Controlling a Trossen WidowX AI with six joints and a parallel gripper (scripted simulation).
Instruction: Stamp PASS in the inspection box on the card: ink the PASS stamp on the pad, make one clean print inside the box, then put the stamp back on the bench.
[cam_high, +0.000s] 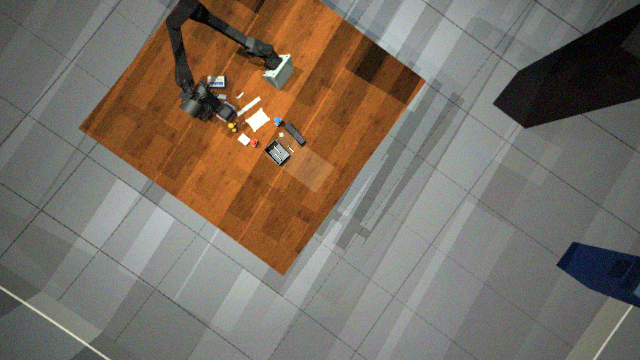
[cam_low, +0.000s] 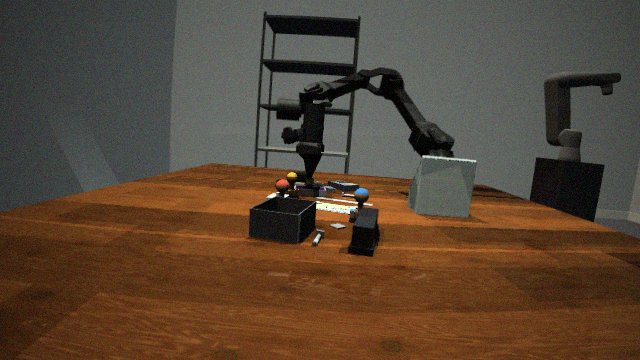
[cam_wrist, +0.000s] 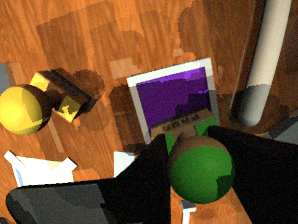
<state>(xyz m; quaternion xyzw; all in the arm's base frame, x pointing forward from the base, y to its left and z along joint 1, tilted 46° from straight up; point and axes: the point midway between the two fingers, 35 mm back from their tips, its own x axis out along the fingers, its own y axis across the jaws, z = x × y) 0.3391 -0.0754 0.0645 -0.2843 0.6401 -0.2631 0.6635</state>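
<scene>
The purple ink pad is 4 cm below my gripper tip. Also, from my gripper tip: green-knobbed stamp: right at my gripper tip; then yellow-knobbed stamp: 9 cm to the left, 3 cm ahead, 2 cm below; then white rod: 8 cm to the right, 7 cm ahead, 3 cm below.
</scene>
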